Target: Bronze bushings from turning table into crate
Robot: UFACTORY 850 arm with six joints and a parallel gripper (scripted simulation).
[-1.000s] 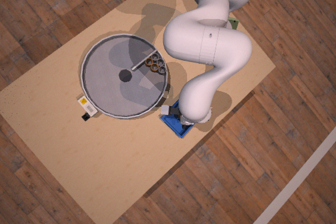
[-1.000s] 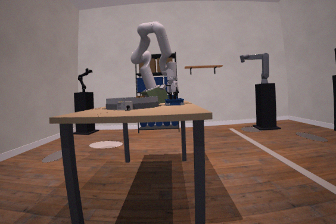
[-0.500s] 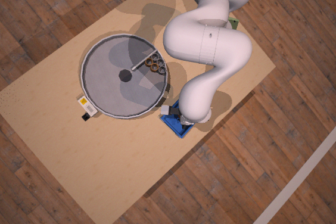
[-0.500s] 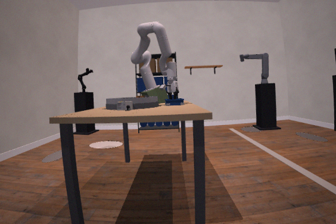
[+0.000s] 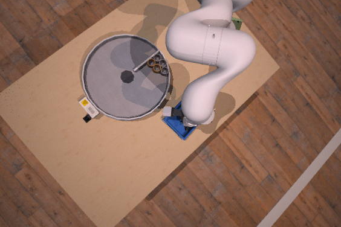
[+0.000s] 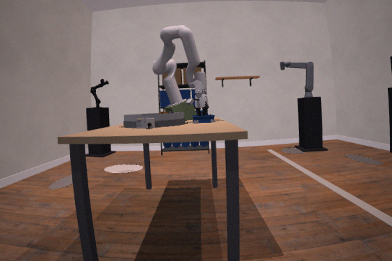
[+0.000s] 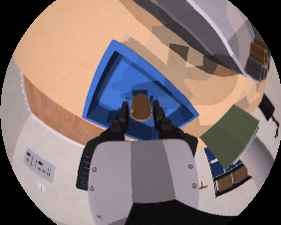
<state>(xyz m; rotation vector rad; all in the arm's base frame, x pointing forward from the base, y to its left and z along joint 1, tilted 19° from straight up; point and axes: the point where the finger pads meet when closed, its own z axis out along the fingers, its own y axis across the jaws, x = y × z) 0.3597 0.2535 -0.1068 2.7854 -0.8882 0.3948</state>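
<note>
Right now my hand is 1 cm past the blue crate, 1 cm to the right of it and 3 cm above it. From my hand the other things lie so: round grey turning table (14 cm ahead, 32 cm to the right).
</note>
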